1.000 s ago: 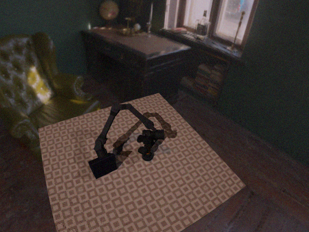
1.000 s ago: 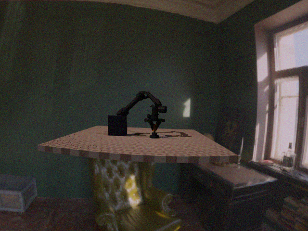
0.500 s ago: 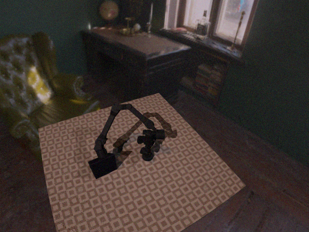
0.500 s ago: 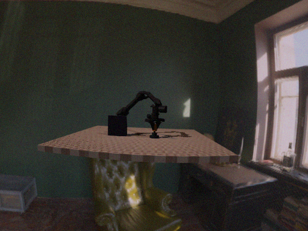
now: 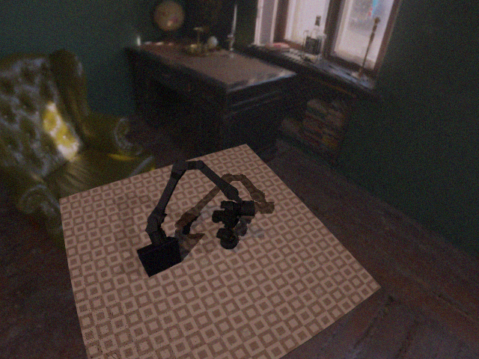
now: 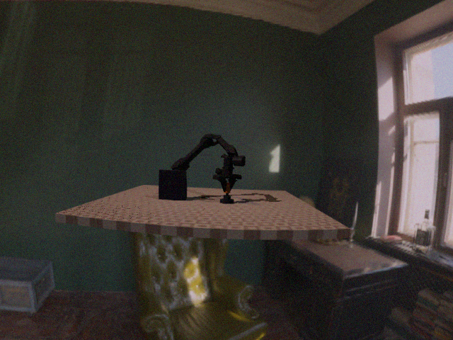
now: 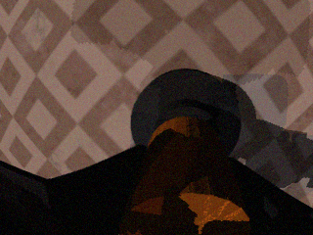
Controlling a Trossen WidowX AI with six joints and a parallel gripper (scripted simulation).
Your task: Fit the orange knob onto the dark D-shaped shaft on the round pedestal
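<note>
The knob lies 20 mm above my gripper tip. The rest, counted from my gripper tip: pedestal (40 mm below).
</note>
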